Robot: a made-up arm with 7 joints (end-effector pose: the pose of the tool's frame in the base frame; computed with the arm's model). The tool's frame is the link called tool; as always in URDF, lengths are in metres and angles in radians.
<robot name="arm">
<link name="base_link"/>
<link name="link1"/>
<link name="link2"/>
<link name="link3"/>
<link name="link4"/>
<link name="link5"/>
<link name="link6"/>
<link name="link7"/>
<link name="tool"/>
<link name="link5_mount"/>
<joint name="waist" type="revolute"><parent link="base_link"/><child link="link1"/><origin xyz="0.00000 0.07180 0.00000" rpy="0.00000 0.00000 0.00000"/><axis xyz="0 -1 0"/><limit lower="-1.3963" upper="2.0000"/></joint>
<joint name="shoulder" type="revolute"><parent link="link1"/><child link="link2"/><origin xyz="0.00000 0.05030 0.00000" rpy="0.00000 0.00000 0.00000"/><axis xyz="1 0 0"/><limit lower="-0.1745" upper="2.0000"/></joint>
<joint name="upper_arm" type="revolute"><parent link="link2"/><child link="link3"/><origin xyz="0.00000 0.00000 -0.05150" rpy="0.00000 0.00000 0.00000"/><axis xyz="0 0 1"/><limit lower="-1.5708" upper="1.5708"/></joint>
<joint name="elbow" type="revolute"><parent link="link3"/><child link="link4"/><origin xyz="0.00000 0.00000 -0.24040" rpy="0.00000 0.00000 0.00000"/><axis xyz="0 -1 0"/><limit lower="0.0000" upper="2.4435"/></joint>
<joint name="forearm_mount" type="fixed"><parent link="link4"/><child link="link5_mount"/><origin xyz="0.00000 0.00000 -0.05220" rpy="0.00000 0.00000 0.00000"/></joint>
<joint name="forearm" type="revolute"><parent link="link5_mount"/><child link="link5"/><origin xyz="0.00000 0.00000 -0.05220" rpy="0.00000 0.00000 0.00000"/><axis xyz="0 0 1"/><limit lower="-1.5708" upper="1.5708"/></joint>
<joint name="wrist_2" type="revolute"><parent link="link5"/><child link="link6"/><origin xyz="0.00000 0.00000 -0.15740" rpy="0.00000 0.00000 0.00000"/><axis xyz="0 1 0"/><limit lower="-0.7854" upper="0.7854"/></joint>
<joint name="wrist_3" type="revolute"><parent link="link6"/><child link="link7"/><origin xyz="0.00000 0.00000 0.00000" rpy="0.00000 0.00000 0.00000"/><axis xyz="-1 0 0"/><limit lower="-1.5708" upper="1.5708"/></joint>
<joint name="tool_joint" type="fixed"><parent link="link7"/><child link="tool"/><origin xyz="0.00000 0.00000 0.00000" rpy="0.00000 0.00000 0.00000"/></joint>
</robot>
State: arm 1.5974 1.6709 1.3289 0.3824 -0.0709 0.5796 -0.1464
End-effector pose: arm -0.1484 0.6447 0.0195 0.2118 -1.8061 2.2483
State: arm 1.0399 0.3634 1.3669 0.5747 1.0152 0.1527 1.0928
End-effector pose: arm 0.3843 0.4342 -0.1922 1.1276 2.5253 -1.0637
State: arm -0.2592 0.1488 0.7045 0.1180 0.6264 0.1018 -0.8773
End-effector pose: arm -0.1164 0.2237 -0.5307 0.9772 0.6551 1.1964
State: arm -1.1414 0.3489 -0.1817 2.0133 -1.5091 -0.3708 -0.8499
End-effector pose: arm -0.0700 0.1434 -0.2880 0.6398 -1.8325 -1.3028
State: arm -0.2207 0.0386 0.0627 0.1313 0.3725 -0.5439 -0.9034
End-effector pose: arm -0.0872 0.1455 -0.5451 1.0532 -0.2494 0.5841
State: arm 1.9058 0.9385 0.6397 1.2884 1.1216 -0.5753 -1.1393
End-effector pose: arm 0.0230 0.5051 0.2216 0.9868 1.1805 -1.6055
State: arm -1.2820 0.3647 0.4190 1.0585 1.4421 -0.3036 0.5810
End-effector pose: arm -0.2852 0.3587 -0.3022 0.2026 -0.8015 0.9384
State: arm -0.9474 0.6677 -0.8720 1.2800 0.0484 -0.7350 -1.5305
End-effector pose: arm -0.2363 0.1985 -0.3686 0.6454 -0.9364 -0.0137
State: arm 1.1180 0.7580 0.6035 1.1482 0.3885 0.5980 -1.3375
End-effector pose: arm 0.2630 0.4950 0.0907 0.9481 -1.0600 2.0426
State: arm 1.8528 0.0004 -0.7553 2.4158 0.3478 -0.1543 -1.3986
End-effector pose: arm 0.0571 0.0030 0.1483 1.4506 2.2930 -0.4096
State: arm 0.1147 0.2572 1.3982 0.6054 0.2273 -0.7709 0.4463
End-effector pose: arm 0.0773 0.3931 -0.4472 0.8185 -1.6308 0.9634
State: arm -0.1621 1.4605 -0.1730 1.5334 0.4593 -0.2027 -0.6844
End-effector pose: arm 0.2417 0.4170 -0.1185 1.0734 -1.6122 -0.4699
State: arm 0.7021 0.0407 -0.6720 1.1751 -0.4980 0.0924 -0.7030
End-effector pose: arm 0.4018 -0.0122 -0.1822 0.7870 -2.0976 -0.4262
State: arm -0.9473 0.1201 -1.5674 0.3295 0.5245 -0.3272 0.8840
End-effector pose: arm -0.4430 0.1027 -0.3190 -1.6003 0.7882 -0.5106
